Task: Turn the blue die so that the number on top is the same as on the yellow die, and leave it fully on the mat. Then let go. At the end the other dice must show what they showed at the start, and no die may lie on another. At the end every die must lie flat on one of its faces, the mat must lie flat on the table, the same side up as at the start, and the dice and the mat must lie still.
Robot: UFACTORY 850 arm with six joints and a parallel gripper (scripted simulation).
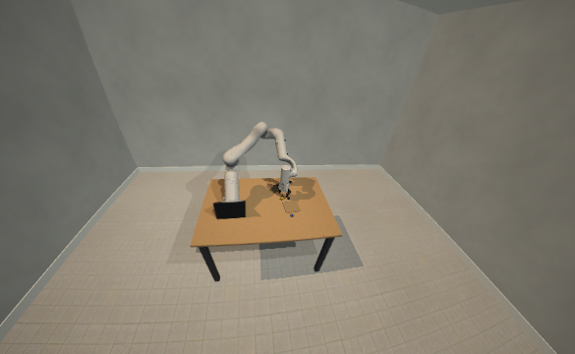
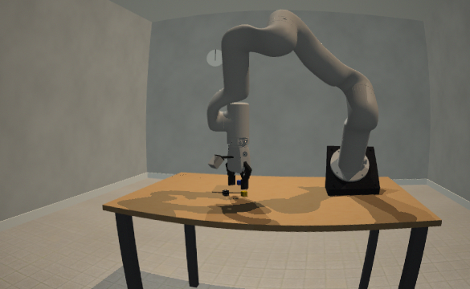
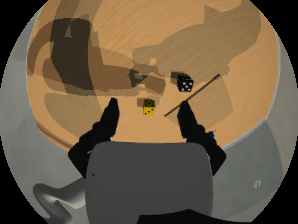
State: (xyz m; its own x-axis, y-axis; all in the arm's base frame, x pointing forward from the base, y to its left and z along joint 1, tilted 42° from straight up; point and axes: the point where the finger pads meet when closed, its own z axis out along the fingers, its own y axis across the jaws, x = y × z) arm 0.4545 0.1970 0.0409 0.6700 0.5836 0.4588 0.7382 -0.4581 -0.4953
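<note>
My hand is 40 mm above the yellow die, 20 mm to the left of it and 20 mm past it. Round my hand: black die: 60 mm ahead, 40 mm below, 20 mm to the right; blue die: 240 mm to the right, 60 mm ahead, 40 mm below; tan mat: 130 mm to the right, 70 mm ahead, 50 mm below.
</note>
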